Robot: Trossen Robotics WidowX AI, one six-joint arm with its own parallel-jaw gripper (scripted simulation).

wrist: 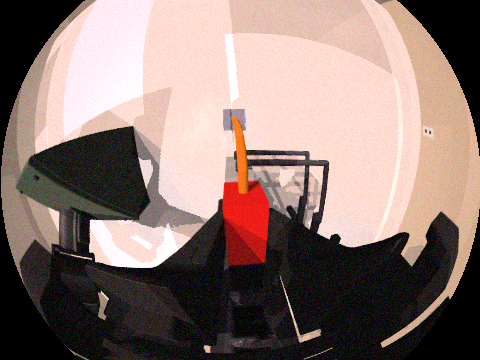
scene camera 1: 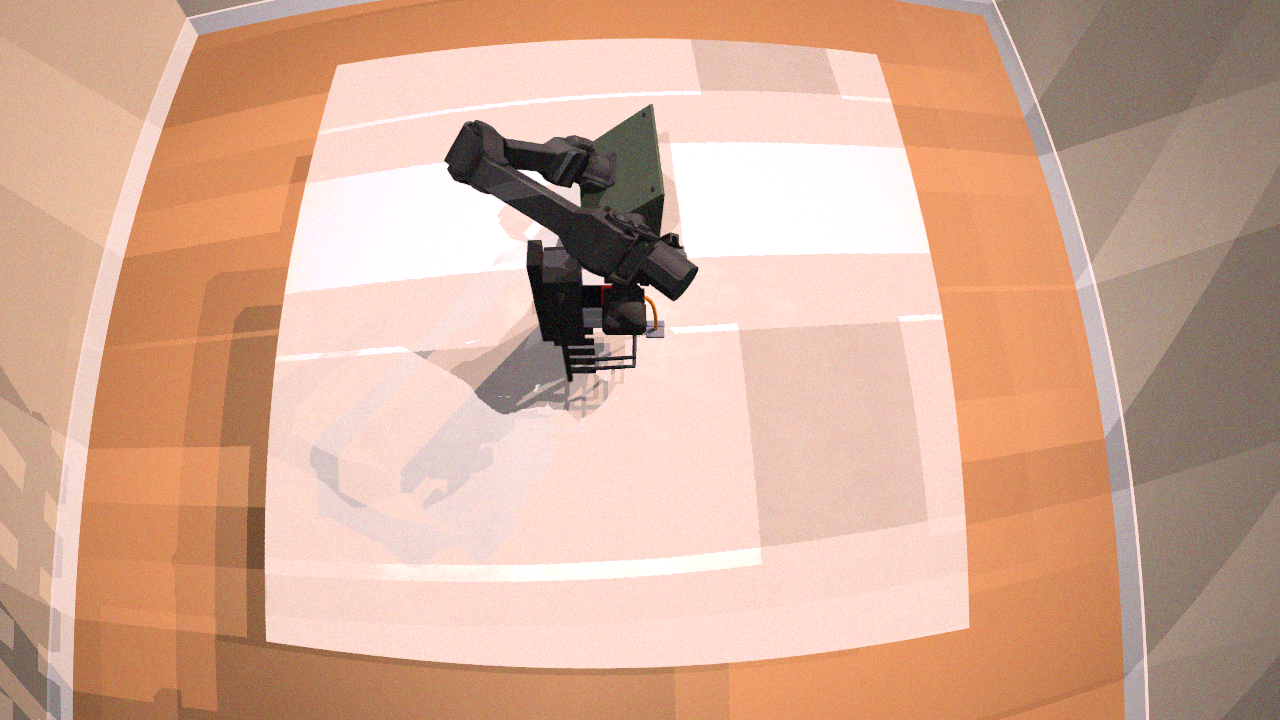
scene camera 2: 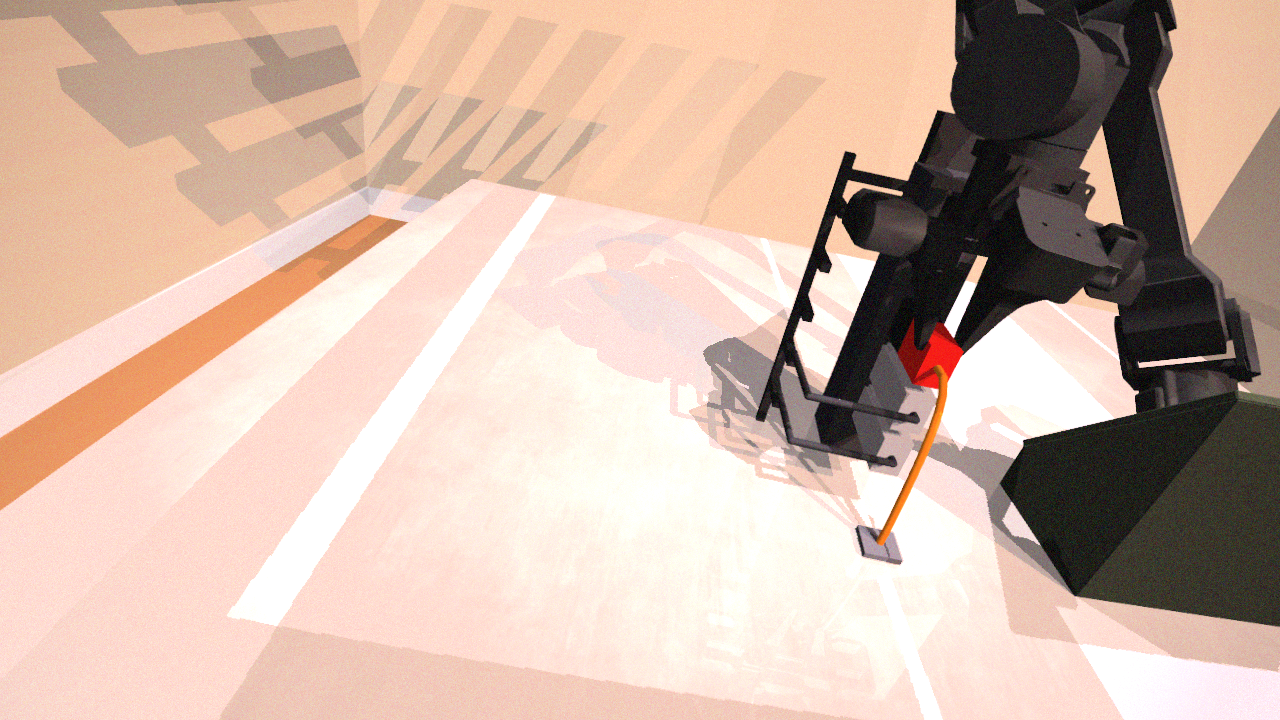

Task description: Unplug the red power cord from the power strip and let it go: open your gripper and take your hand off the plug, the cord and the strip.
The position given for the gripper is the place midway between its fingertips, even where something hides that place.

Observation:
In view: the gripper [scene camera 2: 936, 351] and a red plug [scene camera 2: 942, 349].
The gripper is seen too in the wrist view [wrist: 244, 216] and in scene camera 1 [scene camera 1: 623, 294]. The red plug also shows in the wrist view [wrist: 245, 216].

